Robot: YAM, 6 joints.
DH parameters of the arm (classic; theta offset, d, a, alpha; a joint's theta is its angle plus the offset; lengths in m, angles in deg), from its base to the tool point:
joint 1: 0 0.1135 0.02 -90
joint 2: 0 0 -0.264 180
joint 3: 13.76 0 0.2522 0
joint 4: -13.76 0 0.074 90
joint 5: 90 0 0 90
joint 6: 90 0.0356 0 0
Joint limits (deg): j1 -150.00..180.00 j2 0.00..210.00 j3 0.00..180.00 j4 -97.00..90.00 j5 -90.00..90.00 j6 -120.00..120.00
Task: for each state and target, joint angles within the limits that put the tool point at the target. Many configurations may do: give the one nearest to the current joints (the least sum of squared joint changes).
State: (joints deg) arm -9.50 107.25 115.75 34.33 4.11 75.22
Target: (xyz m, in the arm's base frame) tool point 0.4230 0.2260 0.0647
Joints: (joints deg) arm 28.22 134.94 77.48 23.40 1.36 75.22
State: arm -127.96 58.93 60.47 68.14 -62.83 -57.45
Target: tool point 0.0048 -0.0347 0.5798
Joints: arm -135.55 49.48 78.32 69.09 -52.21 -57.45
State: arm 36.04 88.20 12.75 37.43 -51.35 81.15
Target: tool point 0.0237 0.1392 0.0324
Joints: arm 68.68 102.77 3.96 32.44 -53.27 81.15
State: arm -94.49 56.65 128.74 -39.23 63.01 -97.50
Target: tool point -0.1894 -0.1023 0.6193
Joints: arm -143.19 85.43 131.43 -30.11 62.55 -97.50
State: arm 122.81 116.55 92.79 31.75 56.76 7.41
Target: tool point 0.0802 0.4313 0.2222
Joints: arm 83.55 113.14 72.51 27.90 61.26 7.41
